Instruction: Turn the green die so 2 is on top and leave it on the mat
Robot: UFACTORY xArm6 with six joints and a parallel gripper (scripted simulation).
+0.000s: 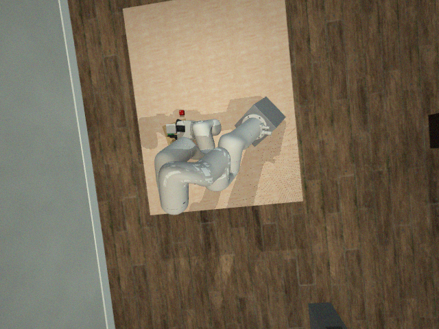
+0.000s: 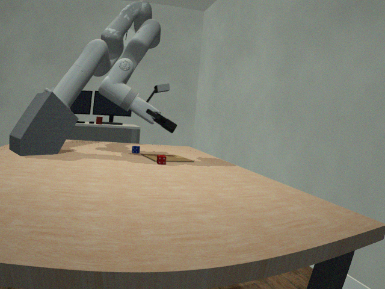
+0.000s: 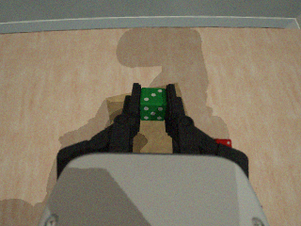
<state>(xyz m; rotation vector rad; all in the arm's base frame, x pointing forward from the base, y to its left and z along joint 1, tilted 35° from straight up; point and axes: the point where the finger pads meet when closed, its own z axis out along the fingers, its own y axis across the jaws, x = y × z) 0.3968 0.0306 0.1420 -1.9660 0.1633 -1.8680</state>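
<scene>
My hand is 110 mm above the tan mat. Round my hand: blue die: 120 mm behind, 100 mm below, 70 mm to the left; red die: 120 mm to the right, 100 mm below, 10 mm behind; green die: 10 mm below, 10 mm ahead.
</scene>
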